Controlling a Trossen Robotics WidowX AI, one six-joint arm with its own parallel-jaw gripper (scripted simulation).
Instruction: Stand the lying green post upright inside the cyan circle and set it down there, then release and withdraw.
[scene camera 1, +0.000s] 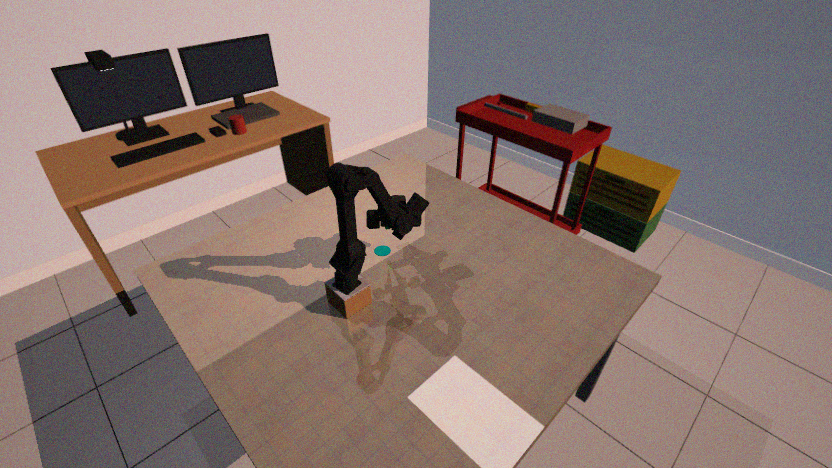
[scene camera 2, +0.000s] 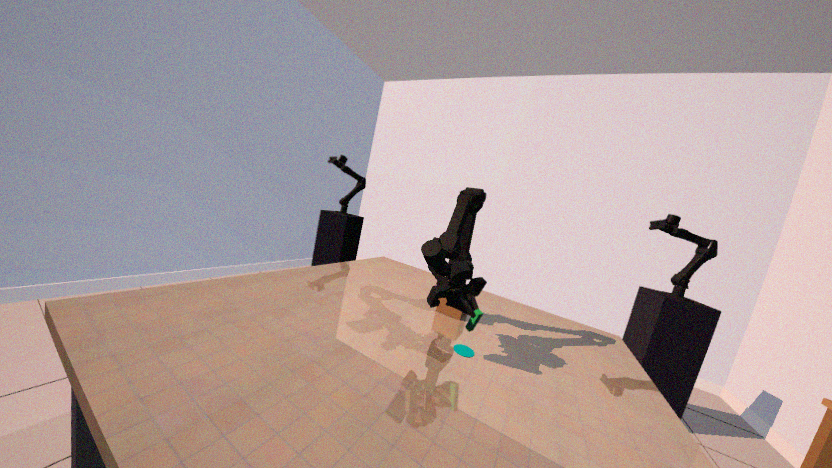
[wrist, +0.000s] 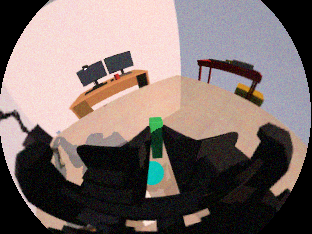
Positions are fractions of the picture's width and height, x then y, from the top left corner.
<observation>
The gripper (scene camera 2: 0.57, 0.67) holds a green post.
The gripper also shows in the wrist view (wrist: 0.50, 0.55).
</observation>
